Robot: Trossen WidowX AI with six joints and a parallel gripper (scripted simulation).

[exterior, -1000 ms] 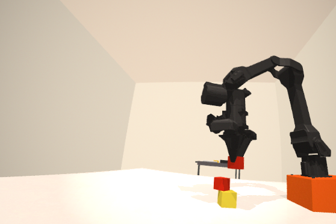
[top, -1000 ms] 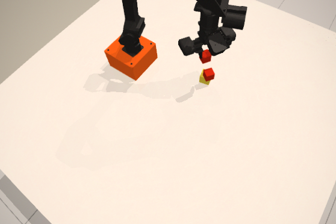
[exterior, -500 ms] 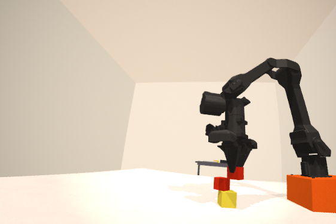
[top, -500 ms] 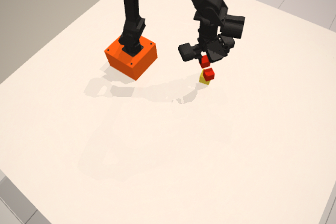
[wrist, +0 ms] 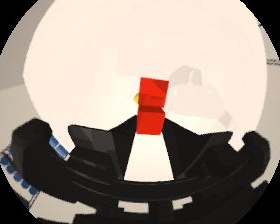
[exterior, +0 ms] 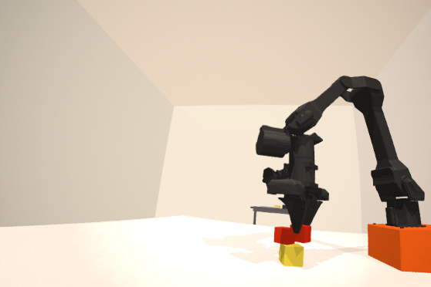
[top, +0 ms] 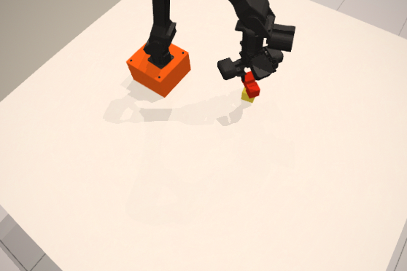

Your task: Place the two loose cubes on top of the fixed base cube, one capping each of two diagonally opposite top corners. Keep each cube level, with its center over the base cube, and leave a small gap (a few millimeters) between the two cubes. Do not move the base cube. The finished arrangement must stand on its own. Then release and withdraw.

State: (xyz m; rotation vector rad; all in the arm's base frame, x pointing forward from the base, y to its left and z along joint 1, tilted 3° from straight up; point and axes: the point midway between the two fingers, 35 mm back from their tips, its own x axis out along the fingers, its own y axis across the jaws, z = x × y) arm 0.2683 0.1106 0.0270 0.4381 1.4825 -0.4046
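Now: the yellow cube 20 mm ahead of my gripper tip, 10 mm to the right of it and 50 mm below it.
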